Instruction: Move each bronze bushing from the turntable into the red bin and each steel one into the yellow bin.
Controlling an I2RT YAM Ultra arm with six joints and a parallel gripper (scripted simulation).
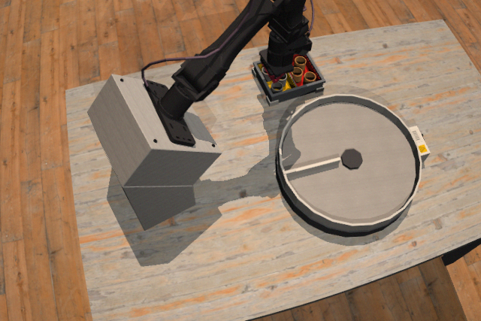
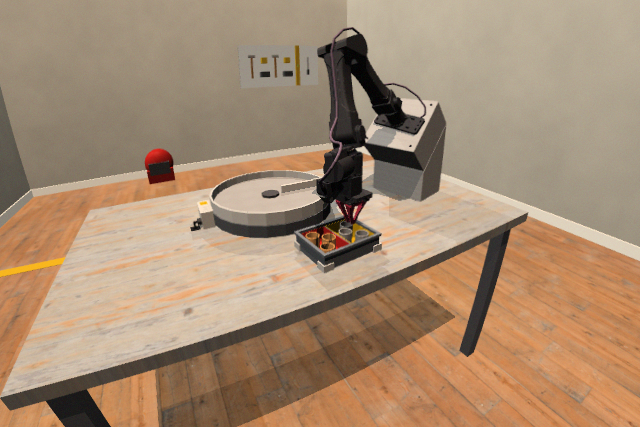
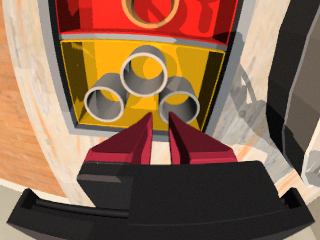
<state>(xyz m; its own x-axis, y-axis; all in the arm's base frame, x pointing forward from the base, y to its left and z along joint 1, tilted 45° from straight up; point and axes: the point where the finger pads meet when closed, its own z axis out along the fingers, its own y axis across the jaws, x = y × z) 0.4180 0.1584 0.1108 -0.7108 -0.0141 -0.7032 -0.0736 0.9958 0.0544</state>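
Now: hand 2 cm short of the yellow bin, 2 cm to the right of it and 5 cm above it. The rest, counted from my hand: red bin 11 cm ahead, 2 cm to the left, 5 cm below; turntable 10 cm ahead, 33 cm to the right, 1 cm below; two-part bin tray 6 cm ahead, 2 cm to the left, 4 cm below.
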